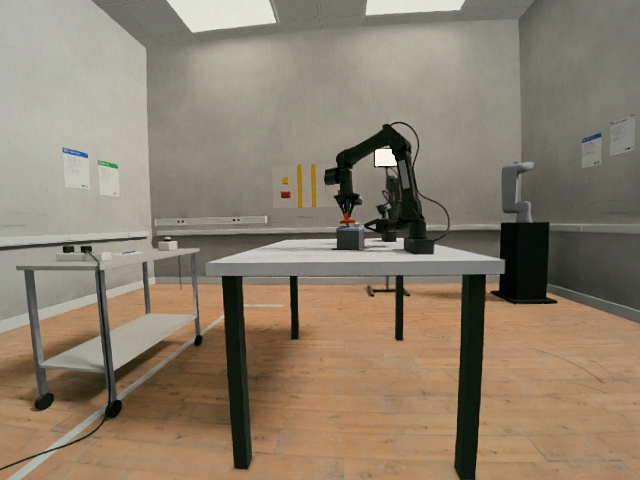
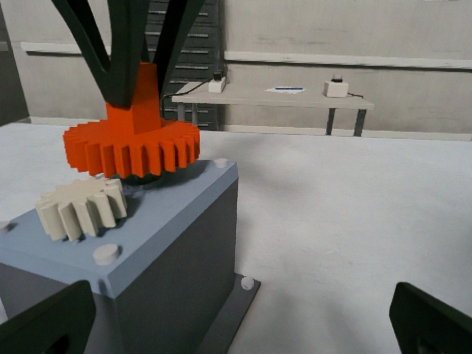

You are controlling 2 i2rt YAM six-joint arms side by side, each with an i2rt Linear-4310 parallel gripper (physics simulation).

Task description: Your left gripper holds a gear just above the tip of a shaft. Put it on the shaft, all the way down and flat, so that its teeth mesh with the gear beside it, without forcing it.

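Frame: origin at the left arm's base, x ahead, y left, z up, level; centimetres.
Seen in the pictures: left gripper, fingertip midpoint: (image 1: 347,217) (image 2: 135,102); right gripper, fingertip midpoint: (image 1: 364,226) (image 2: 242,295); left arm's base, origin of the base link: (image 1: 417,241); right arm's base, origin of the base link: (image 1: 388,232).
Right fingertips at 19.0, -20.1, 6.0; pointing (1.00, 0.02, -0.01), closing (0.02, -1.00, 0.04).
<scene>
Pixels of each thing's top centre, then the offset from my right fingertips to it, as dx, dy, dz. "spot": a spot on its surface instead.
- orange gear, middle of its top: (image 2: 128,61) (image 1: 347,212) +8.0, +5.7, +6.1
- dark housing, middle of its top: (image 2: 129,176) (image 1: 350,224) +6.6, +5.8, +0.8
- beige gear, surface spot: (image 2: 82,205) spot: +2.3, +5.9, +1.6
- bolt, surface spot: (image 2: 247,283) spot: +10.2, -0.7, -9.3
The orange gear (image 1: 347,222) (image 2: 131,150) has a square hub block on top and looks about level. My left gripper (image 1: 347,213) (image 2: 135,102) is shut on that block from above. The gear is over the blue-grey top of a dark housing (image 1: 350,238) (image 2: 185,255), with a narrow gap under its rim where a dark round part shows. The shaft is hidden by the gear. The beige gear (image 2: 82,205) sits on the housing beside it, its top face lower than the orange teeth; whether any teeth touch, I cannot tell. My right gripper (image 1: 368,225) (image 2: 242,295) is open and empty beside the housing.
The housing stands on a white table (image 1: 310,266) (image 2: 350,210). Pale screw heads (image 2: 106,254) (image 2: 221,163) stick up from its top, and a dark foot flange (image 2: 227,312) with a bolt (image 2: 247,283) is at its base. A wheeled cart (image 1: 118,341) stands at the left.
</scene>
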